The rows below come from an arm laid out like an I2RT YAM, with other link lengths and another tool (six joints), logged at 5 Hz.
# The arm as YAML. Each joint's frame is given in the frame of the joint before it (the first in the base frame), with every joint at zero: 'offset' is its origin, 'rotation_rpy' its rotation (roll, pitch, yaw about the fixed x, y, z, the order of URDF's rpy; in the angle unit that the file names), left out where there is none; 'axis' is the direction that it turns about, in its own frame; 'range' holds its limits. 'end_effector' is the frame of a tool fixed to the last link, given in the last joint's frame.
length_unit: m
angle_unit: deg
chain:
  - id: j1
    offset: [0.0, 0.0, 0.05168]
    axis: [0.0, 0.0, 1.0]
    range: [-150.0, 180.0]
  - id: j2
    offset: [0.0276, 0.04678, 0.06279]
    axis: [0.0, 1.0, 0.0]
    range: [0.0, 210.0]
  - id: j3
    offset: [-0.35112, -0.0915, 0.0]
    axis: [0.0, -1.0, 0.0]
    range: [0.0, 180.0]
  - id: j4
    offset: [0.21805, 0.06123, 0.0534]
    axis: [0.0, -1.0, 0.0]
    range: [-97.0, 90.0]
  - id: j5
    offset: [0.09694, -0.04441, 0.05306]
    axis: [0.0, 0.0, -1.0]
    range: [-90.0, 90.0]
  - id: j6
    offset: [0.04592, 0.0, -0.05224]
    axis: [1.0, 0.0, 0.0]
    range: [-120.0, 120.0]
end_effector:
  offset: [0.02, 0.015, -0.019]
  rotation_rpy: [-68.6, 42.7, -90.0]
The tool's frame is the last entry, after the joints.
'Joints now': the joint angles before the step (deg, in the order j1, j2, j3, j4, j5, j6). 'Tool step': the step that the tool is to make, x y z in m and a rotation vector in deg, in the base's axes. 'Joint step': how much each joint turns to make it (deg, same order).
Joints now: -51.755, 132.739, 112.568, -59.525, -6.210, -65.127
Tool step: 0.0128, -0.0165, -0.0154, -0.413, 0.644, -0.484
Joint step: 0.074, 4.744, 6.060, -1.349, 0.849, 0.415
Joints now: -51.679, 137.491, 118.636, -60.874, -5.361, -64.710
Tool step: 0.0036, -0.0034, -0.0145, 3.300, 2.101, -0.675
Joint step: 0.010, 3.942, 4.985, -4.864, -0.294, 0.739
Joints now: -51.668, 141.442, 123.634, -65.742, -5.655, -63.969
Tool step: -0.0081, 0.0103, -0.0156, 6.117, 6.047, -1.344
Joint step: 0.075, 3.102, 2.411, -7.735, 0.998, 1.385
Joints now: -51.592, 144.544, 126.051, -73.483, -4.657, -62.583
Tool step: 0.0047, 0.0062, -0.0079, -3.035, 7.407, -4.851
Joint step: 1.501, 1.354, 0.504, -1.362, 7.317, 6.748
